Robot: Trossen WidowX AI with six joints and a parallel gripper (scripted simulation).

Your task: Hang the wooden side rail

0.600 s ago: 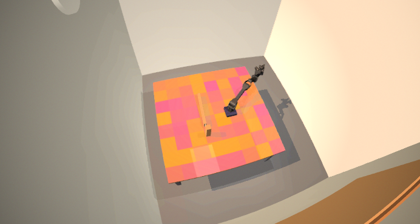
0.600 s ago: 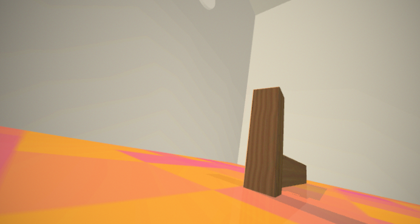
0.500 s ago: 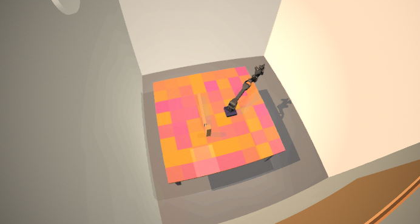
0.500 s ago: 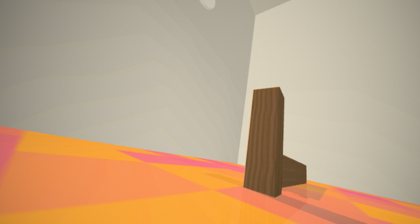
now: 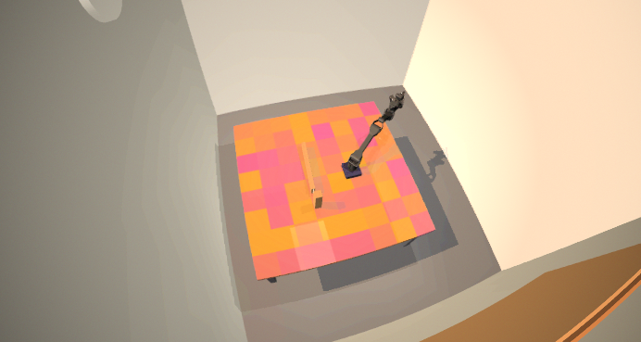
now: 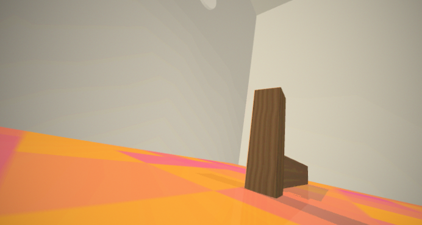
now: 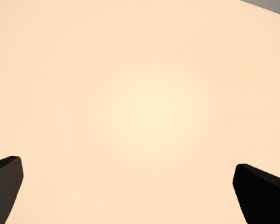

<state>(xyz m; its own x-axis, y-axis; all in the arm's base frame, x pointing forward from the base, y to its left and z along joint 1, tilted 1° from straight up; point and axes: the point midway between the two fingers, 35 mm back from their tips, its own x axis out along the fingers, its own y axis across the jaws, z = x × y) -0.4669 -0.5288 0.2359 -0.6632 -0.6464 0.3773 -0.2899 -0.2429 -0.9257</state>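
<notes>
The wooden headboard post lies 83 cm to the left of my gripper tip, 77 cm ahead of it and 20 cm below it.
</notes>
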